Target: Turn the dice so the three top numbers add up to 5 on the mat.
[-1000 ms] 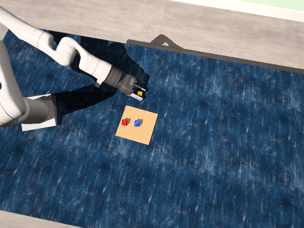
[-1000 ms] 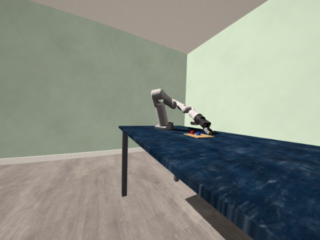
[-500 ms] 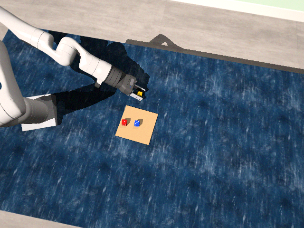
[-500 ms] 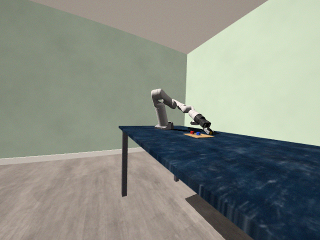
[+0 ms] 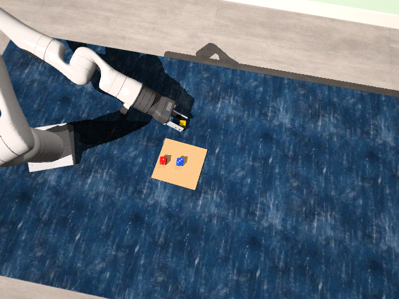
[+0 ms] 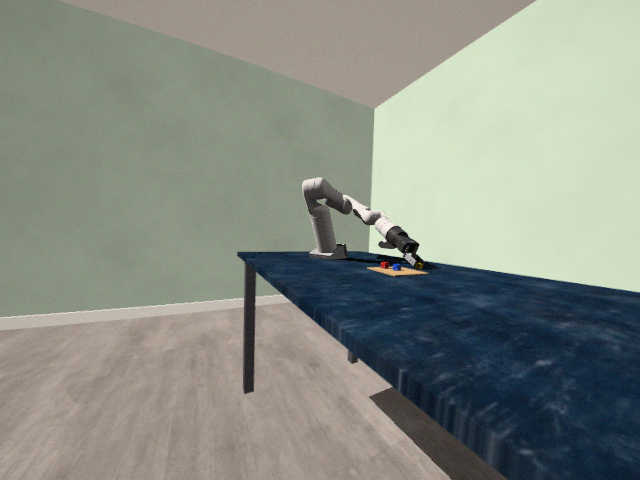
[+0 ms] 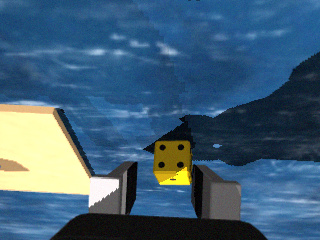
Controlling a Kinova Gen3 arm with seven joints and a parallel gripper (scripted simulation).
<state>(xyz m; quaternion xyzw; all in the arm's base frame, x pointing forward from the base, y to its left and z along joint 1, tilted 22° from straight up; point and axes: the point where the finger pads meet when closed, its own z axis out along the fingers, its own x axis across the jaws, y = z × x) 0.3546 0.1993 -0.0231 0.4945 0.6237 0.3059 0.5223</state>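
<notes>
Now: hand 20 mm above the yellow die and 10 mm short of it. Round my hand: red die (140 mm to the right, 10 mm below, 10 mm behind); then blue die (130 mm to the right, 40 mm ahead, 10 mm below); then tan mat (130 mm to the right, 40 mm ahead, 30 mm below).
</notes>
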